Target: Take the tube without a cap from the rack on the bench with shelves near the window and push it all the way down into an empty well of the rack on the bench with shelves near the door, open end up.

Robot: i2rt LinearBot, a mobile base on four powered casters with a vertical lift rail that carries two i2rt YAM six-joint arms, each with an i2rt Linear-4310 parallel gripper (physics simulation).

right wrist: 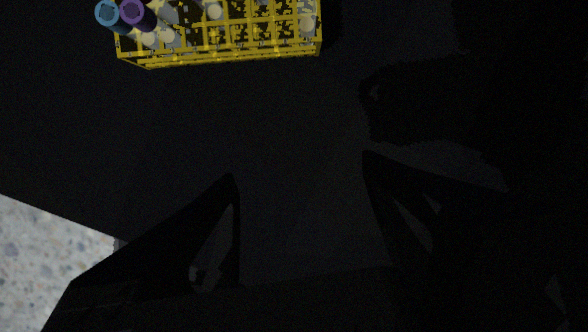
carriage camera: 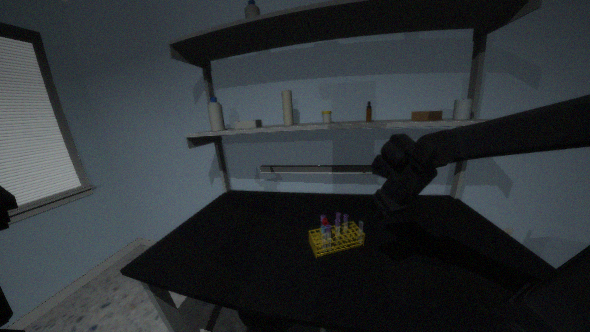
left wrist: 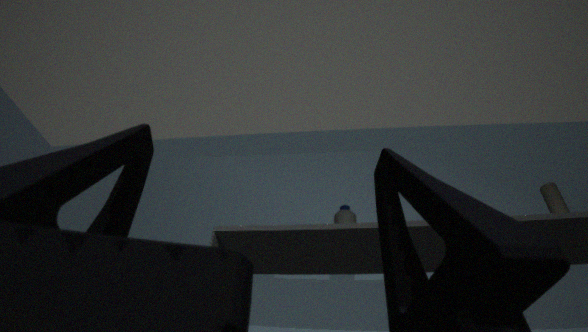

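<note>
The yellow rack (carriage camera: 316, 255) (right wrist: 276, 51) stands on the black bench with shelves, the window at the picture's left. A clear tube without a cap (carriage camera: 361, 229) (right wrist: 307, 23) stands upright in the rack's right end well. Several capped tubes, purple, red and light blue, stand mostly toward its left. My right gripper (right wrist: 298, 172) is partly open and empty, above the bench; in the carriage view it is right of the rack, its fingers lost in the dark. My left gripper (left wrist: 266, 148) is open and empty, pointing up toward the upper shelf and ceiling. The rack near the door does not show.
The black bench top (carriage camera: 240, 235) reaches below two shelves. The lower shelf (carriage camera: 300, 128) holds a white bottle (carriage camera: 216, 116), a tall cylinder (carriage camera: 287, 108), a brown bottle (carriage camera: 369, 112) and a brown box (carriage camera: 426, 116). A window (carriage camera: 35, 120) is at left. The right arm's shadow crosses the bench.
</note>
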